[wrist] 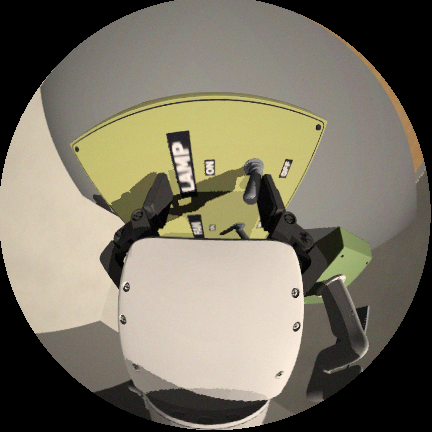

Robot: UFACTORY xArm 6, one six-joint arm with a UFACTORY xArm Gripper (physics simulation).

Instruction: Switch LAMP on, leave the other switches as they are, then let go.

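Pixels of known places: gripper, fingertip midpoint: (213, 182); arm's base, link origin: (330, 284).
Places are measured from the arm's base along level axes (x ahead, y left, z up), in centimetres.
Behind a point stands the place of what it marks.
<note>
The LAMP switch is a grey lever (251, 185) {x 48.3, y -16.7, z -1.7 cm} on a yellow-green panel (125, 130) {x 60.4, y -17.5, z -1.6 cm}, between the ON label (209, 167) {x 52.1, y -14.7, z -3.9 cm} and the OFF label (285, 168) {x 44.4, y -17.4, z -6.7 cm}. Its tip points down the view and slightly towards the ON side; whether it has settled in a position I cannot tell. The LAMP label (181, 162) {x 54.8, y -14.7, z -3.1 cm} is to its left. My gripper (213, 182) {x 51.1, y -14.6, z -2.2 cm} is open, its fingers over the panel. The lever's tip is between them, right beside the right finger, touching or nearly so. Below is the FAN switch lever (241, 230) {x 43.6, y -5.6, z -4.3 cm}, partly hidden by the gripper body.
The FAN label (196, 226) {x 50.6, y -3.2, z -3.1 cm} shows just above the gripper body. A green block-like object (350, 257) {x 5.5, y -10.8, z -6.1 cm} is at the right, beyond the right finger, with a dark curved handle-like part (345, 315) {x 5.2, y -8.8, z 11.6 cm} below it. A large grey surface (240, 50) {x 55.3, y -28.3, z -13.8 cm} lies behind the panel.
</note>
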